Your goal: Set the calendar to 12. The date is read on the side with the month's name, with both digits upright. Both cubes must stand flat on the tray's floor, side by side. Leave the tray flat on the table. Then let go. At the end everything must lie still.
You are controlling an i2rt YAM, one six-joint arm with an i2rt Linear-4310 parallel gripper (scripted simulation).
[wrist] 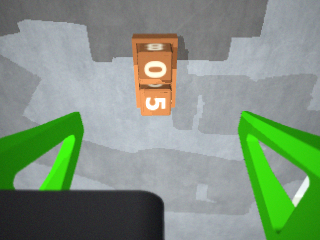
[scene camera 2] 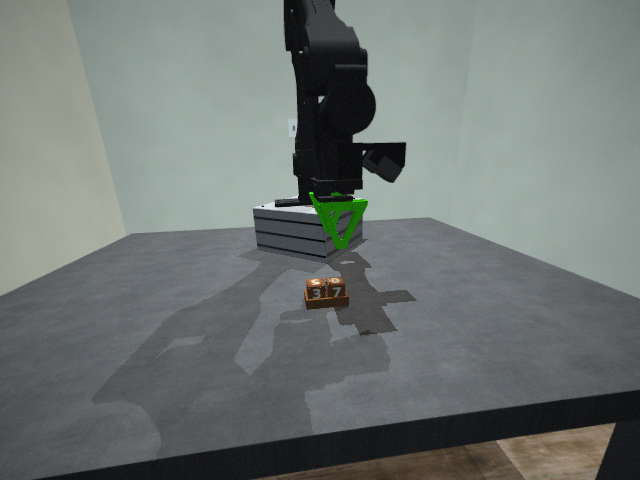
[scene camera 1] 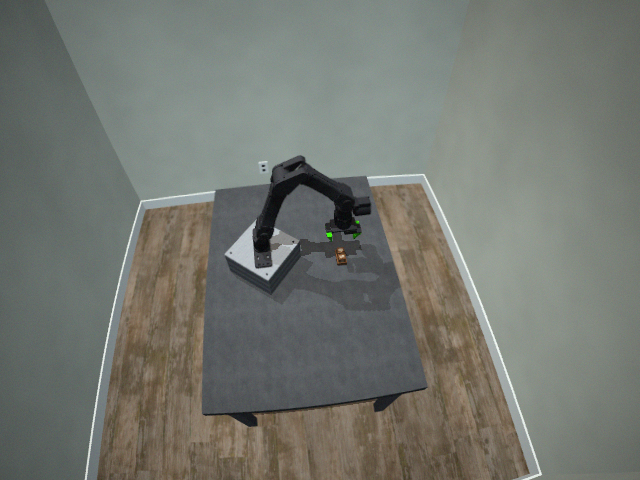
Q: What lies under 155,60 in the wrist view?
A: A cube.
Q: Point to a brown calendar tray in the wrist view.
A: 136,38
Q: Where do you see a cube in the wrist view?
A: At 155,99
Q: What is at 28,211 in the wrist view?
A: My gripper.
